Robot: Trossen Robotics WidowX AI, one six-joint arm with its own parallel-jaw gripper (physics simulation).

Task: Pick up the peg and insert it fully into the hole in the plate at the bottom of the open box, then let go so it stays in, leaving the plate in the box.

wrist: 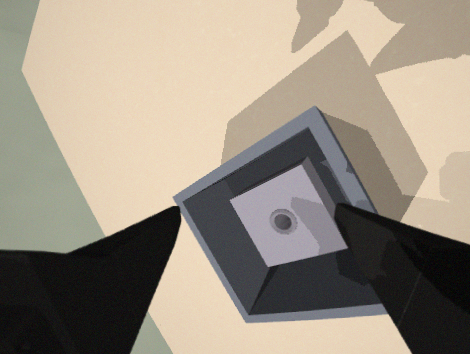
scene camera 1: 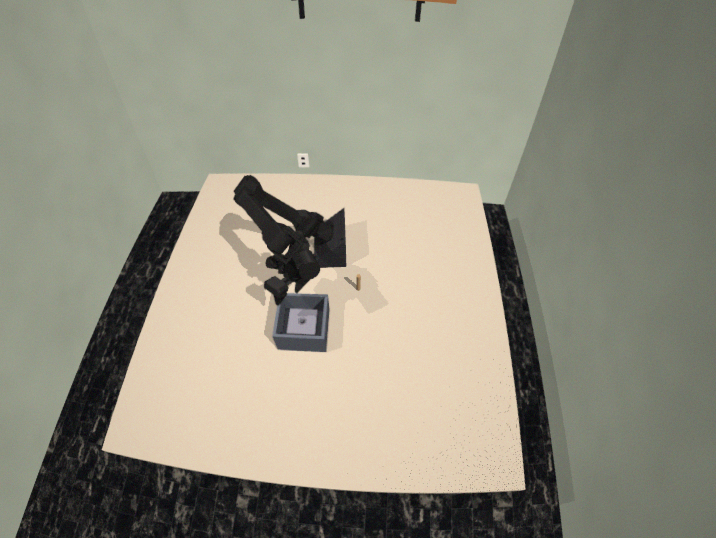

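Pixels of known places: gripper, fingertip midpoint: (wrist: 257,212) (scene camera 1: 286,298); arm's base at its link origin: (scene camera 1: 327,234).
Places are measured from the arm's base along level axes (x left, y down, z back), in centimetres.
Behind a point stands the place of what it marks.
Observation:
A thin orange-brown peg (scene camera 1: 358,282) {x 12.9, y 3.7, z -17.5 cm} stands upright on the table, to the right of the box and beyond it; it does not show in the wrist view. The open blue-grey box (scene camera 1: 302,343) {x -2.4, y 2.7, z -42.6 cm} (wrist: 250,155) {x -11.2, y -1.1, z -32.9 cm} stands on the table. A pale lilac square plate (scene camera 1: 295,328) {x -5.4, y 2.9, z -37.6 cm} (wrist: 260,237) {x -2.7, y 2.9, z -38.0 cm} lies at its bottom, with a round hole (scene camera 1: 302,320) {x -4.0, y 4.3, z -33.7 cm} (wrist: 283,221) {x -3.1, y 4.6, z -35.4 cm} near the plate's middle. My gripper (scene camera 1: 288,295) {x -8.0, y -5.7, z -32.1 cm} (wrist: 257,212) {x -8.0, y -5.7, z -32.1 cm} is open and empty, above the box's far left part. In the wrist view the right finger hides part of the box's rim and inside.
The arm's black base plate (scene camera 1: 335,254) {x 3.9, y 1.2, z -8.0 cm} is on the table behind the box and the peg. The beige table (scene camera 1: 405,376) {x 30.3, y 8.7, z -48.4 cm} extends around them, and its left edge shows in the wrist view. A pale green wall (scene camera 1: 376,115) stands behind the table.

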